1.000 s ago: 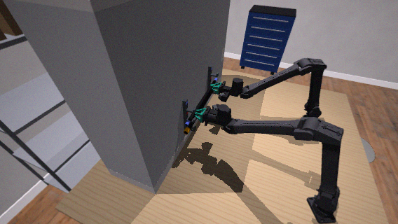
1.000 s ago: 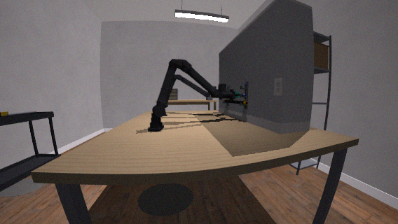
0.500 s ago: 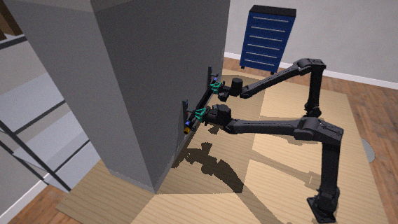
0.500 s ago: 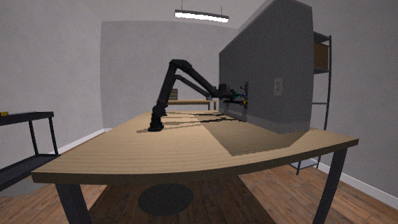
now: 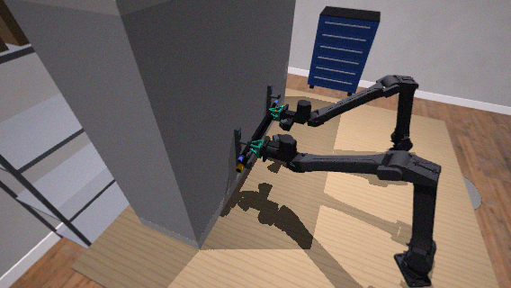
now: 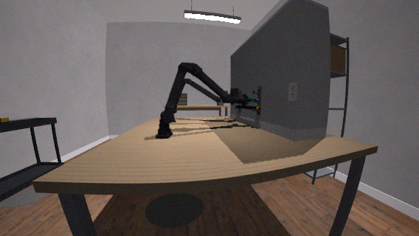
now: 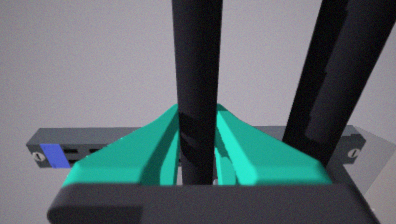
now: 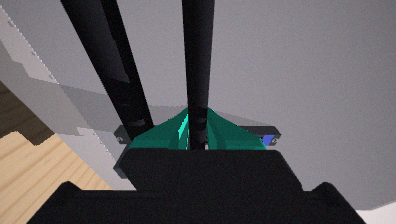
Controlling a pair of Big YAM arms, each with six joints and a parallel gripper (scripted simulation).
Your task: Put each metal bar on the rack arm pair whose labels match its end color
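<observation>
My left hand is 10 mm past the blue-ended bar and 150 mm to the left of it. From my left hand the other things lie so: orange-ended bar (150 mm to the right, 70 mm below); grey wall block (180 mm ahead, 180 mm to the right, 200 mm above).
</observation>
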